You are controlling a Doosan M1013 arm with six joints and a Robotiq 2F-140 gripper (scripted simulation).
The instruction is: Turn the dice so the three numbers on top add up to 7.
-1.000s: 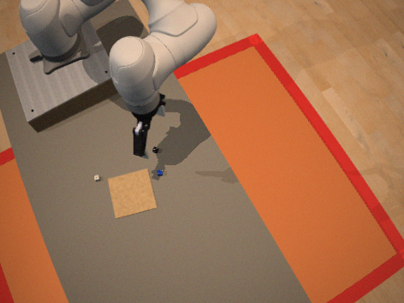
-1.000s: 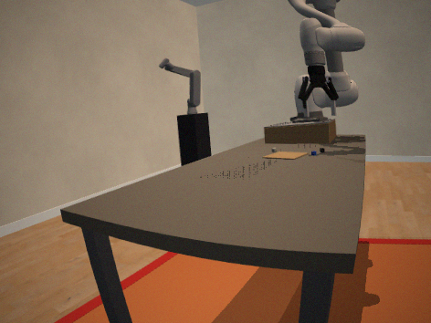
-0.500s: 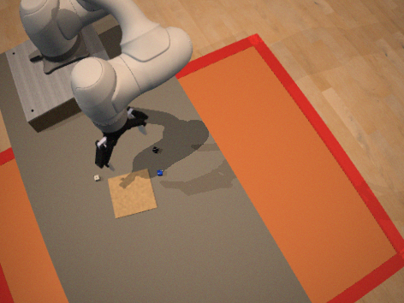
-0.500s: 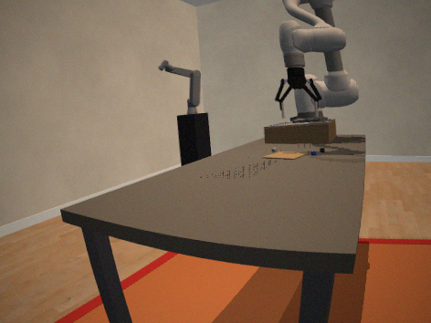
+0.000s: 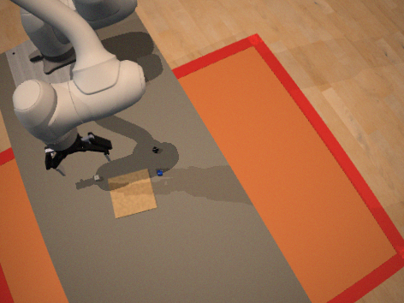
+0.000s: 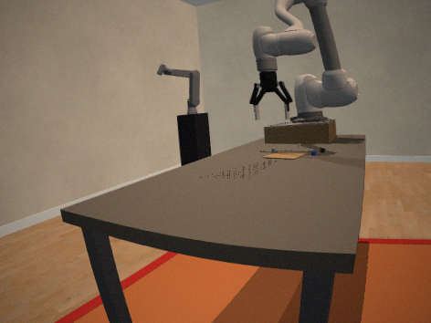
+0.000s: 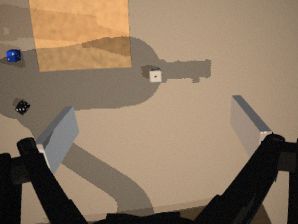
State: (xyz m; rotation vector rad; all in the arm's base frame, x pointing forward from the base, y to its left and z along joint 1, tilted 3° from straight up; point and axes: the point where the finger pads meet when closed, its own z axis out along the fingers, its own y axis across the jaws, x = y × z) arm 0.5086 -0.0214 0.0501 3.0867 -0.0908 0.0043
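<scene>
Right now the white die is 140 mm below my hand. Round my hand: black die 220 mm to the left, 140 mm below, 20 mm behind; tan mat 150 mm below, 90 mm to the left, 90 mm ahead; blue die 200 mm to the left, 140 mm below, 60 mm ahead.
</scene>
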